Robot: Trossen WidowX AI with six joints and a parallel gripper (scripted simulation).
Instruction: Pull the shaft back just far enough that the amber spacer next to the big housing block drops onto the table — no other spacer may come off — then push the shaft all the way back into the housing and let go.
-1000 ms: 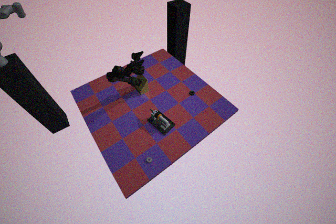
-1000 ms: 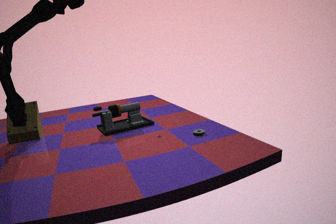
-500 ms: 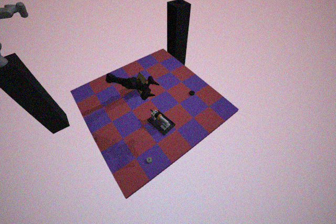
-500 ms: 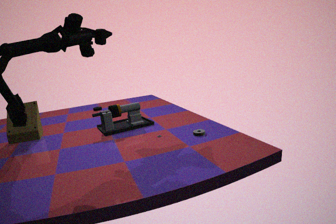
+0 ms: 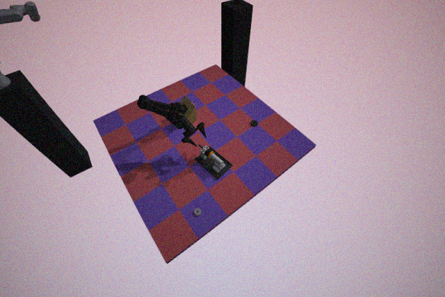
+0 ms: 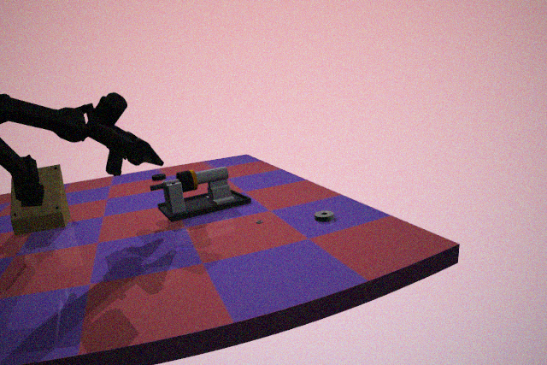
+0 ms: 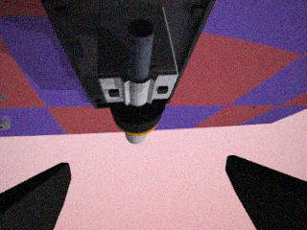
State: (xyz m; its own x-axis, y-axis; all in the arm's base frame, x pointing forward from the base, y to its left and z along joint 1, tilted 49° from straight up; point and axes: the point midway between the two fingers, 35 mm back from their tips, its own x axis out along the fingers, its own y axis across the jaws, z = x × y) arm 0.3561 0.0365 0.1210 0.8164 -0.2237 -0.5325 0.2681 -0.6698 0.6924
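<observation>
The thin dark shaft is 70 mm below my gripper tip, 50 mm ahead of it and 10 mm to the left of it. Also, from my gripper tip: grey ring 350 mm ahead, 240 mm to the right, 140 mm below; then amber spacer 90 mm ahead, 70 mm below, 20 mm to the left.
</observation>
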